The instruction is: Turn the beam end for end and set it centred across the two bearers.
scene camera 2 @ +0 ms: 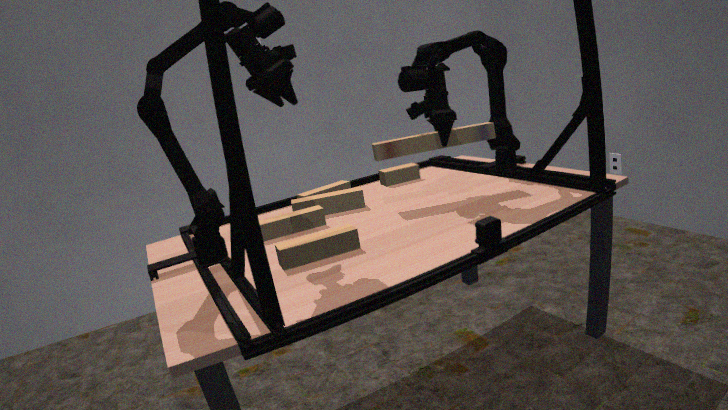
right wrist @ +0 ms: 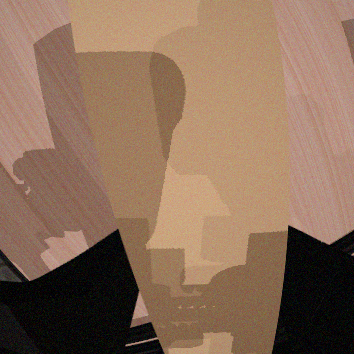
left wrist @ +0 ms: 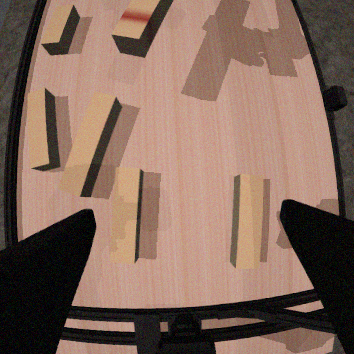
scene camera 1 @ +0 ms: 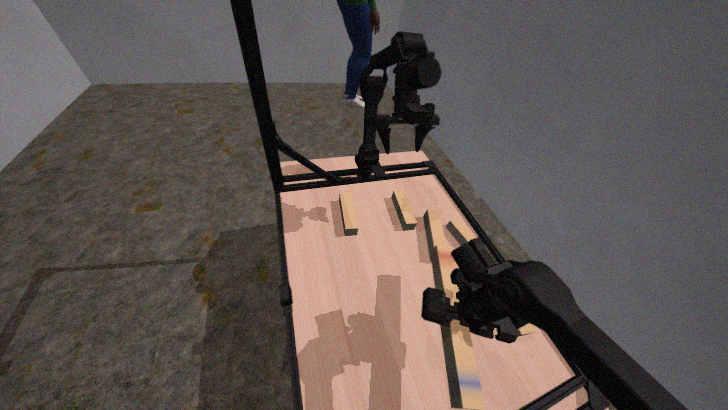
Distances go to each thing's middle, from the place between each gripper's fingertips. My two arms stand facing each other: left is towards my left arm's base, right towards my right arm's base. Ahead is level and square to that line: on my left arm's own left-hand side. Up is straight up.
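Labels:
Left hand: 160 mm above the beam [scene camera 1: 462, 374], 390 mm to the left of it.
Beam: 2 cm above my right hand, 1 cm ahead of it, 2 cm to the left of it.

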